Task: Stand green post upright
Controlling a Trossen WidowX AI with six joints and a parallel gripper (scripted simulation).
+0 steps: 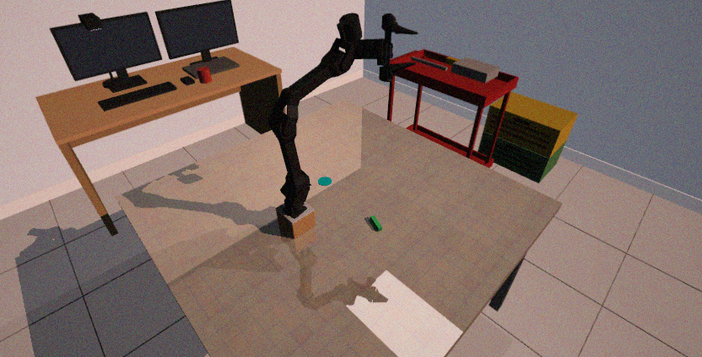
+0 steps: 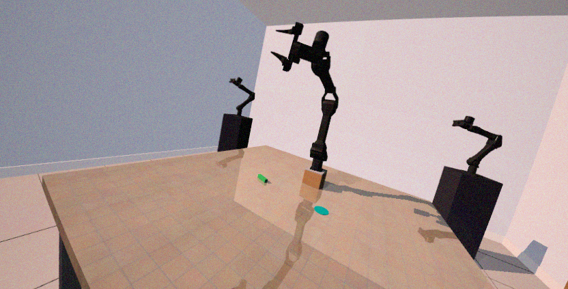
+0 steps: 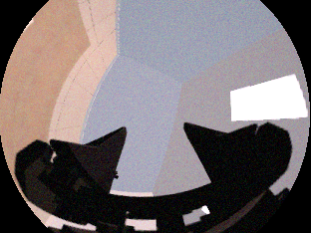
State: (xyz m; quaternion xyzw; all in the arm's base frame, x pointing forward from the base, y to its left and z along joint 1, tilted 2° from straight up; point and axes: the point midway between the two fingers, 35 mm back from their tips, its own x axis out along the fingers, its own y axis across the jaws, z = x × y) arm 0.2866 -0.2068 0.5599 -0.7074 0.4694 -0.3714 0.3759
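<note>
The green post lies 12 cm behind my gripper tip, 3 cm to the left of it and 63 cm below it. From my gripper tip the other things lie so: cyan circle: 4 cm behind, 34 cm to the left, 64 cm below.
</note>
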